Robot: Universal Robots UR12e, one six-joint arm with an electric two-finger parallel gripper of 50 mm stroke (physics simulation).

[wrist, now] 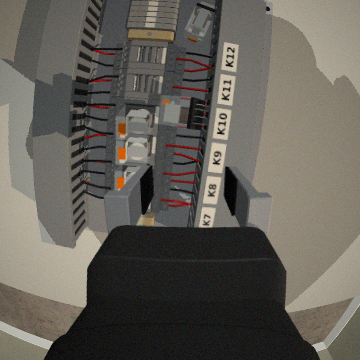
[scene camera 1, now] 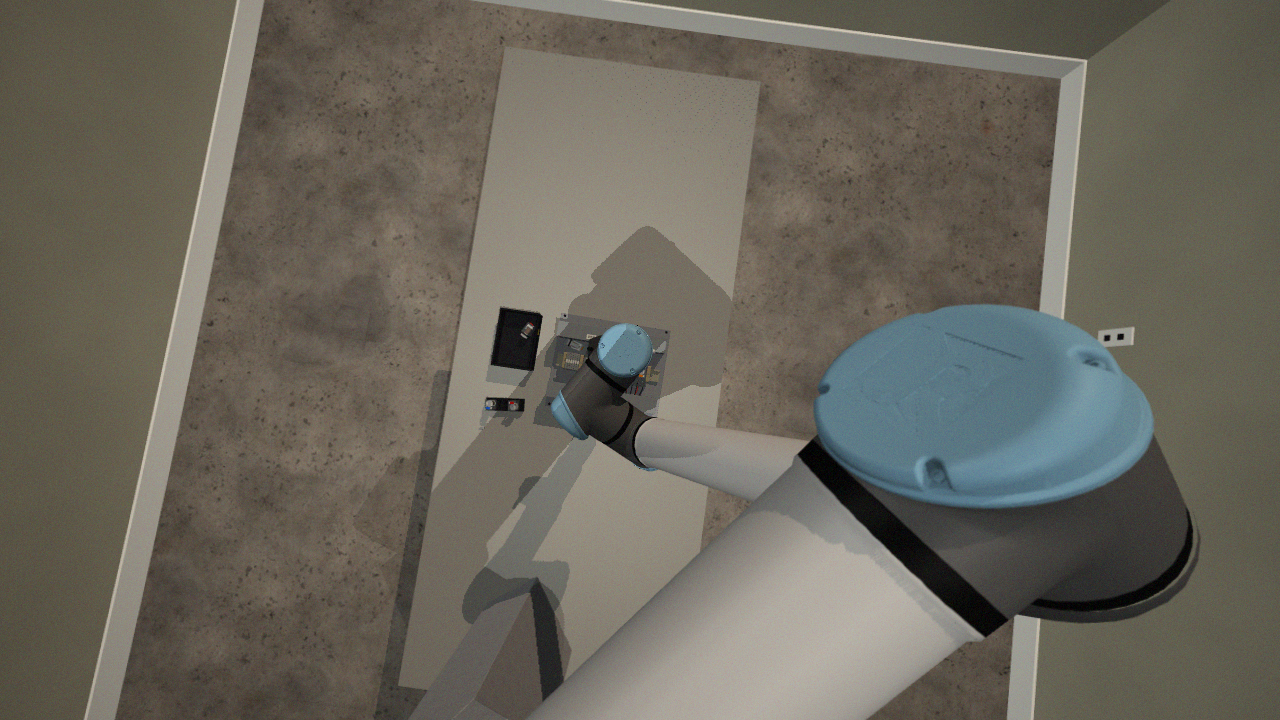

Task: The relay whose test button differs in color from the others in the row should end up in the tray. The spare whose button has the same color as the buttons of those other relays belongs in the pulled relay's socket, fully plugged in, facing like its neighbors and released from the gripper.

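Frame: origin at the arm's base, x right, y ahead, z up, level; metres.
Where they show: gripper, fingertip midpoint: [wrist: 188, 180].
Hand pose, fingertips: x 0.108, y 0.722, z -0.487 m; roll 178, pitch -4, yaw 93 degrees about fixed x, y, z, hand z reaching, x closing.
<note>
Each offset is from my fingertips to the top centre of the thing.
In the wrist view, my gripper [wrist: 188, 180] is open and empty above the panel, its fingers either side of labels K7 and K8. Clear relays @[dx -0.038, dy -0.046, dz -0.031 m] [wrist: 139, 120] @[dx -0.012, dy -0.047, dz -0.034 m] [wrist: 136, 149] with orange buttons stand in the row; a third relay @[dx +0.016, dy -0.049, dz -0.035 m] [wrist: 131, 174] is partly hidden by the left finger. Two sockets [wrist: 146, 54] [wrist: 144, 82] farther up hold no clear relay. In scene camera 1, a relay @[dx -0.286, dy +0.039, dz -0.074 m] [scene camera 1: 528, 330] lies in the black tray @[dx -0.312, dy +0.009, dz -0.070 m] [scene camera 1: 511, 353]; its button colour is unclear. Two spares, one with blue @[dx -0.361, dy -0.179, dz -0.056 m] [scene camera 1: 490, 404] and one with red @[dx -0.297, dy -0.175, dz -0.056 m] [scene camera 1: 512, 405], sit in a black holder. The arm hides the gripper there.
A grey block @[dx -0.046, dy -0.004, dz -0.042 m] [wrist: 172, 112] with an orange spot lies beside the row near K10. A grey part @[dx -0.149, dy +0.010, dz -0.074 m] [wrist: 199, 21] lies near K12. Wire ducts @[dx -0.055, dy -0.128, dz -0.042 m] [wrist: 56, 150] @[dx -0.044, dy +0.039, dz -0.042 m] [wrist: 241, 45] flank the row, with red and black wires between. Tan terminals @[dx -0.146, dy -0.038, dz -0.058 m] [wrist: 151, 34] stand at the top.
</note>
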